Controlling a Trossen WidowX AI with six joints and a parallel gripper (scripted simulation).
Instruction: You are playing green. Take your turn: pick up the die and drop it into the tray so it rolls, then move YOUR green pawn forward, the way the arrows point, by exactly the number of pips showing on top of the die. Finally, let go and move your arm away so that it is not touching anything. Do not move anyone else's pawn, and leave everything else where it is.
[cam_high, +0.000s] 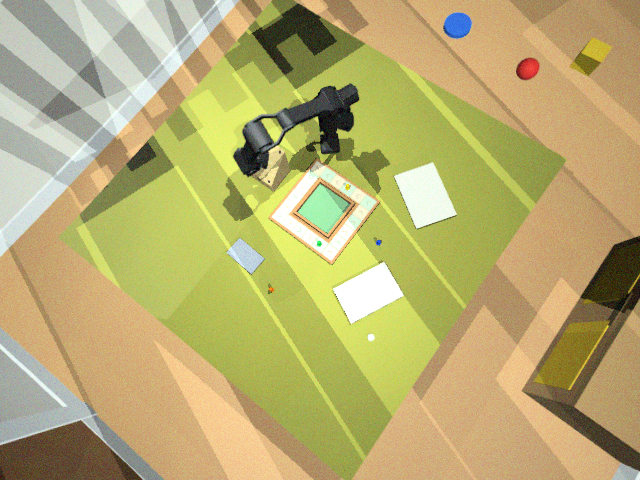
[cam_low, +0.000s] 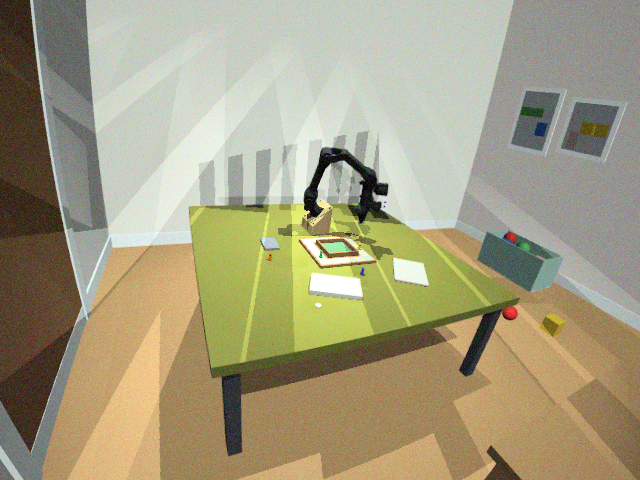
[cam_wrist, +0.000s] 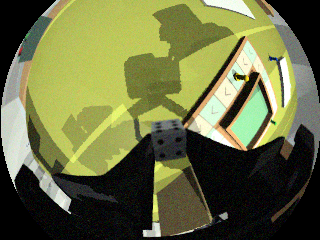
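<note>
Now: the green pawn 33 cm to the right of my gripper tip, 14 cm ahead of it and 7 cm below it. From my gripper tip the other things lie so: grey die: right at my gripper tip; then blue pawn: 31 cm ahead, 23 cm to the right, 8 cm below; then orange pawn: 55 cm to the right, 8 cm below, 7 cm ahead.
</note>
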